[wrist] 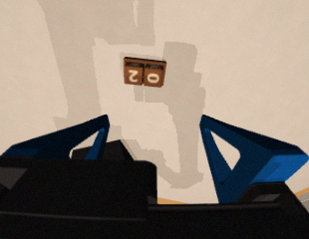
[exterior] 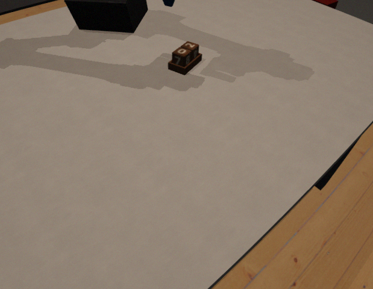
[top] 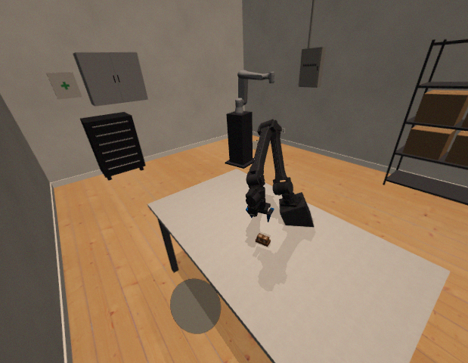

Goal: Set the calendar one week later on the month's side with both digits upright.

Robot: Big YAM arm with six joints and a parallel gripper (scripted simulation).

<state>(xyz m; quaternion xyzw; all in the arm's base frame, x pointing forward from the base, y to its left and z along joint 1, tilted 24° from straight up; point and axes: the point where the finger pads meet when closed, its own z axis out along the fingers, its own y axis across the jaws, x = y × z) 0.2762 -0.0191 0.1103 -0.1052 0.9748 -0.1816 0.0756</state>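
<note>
Right now the small brown tray is 2 cm to the left of my hand and 15 cm below it.
</note>
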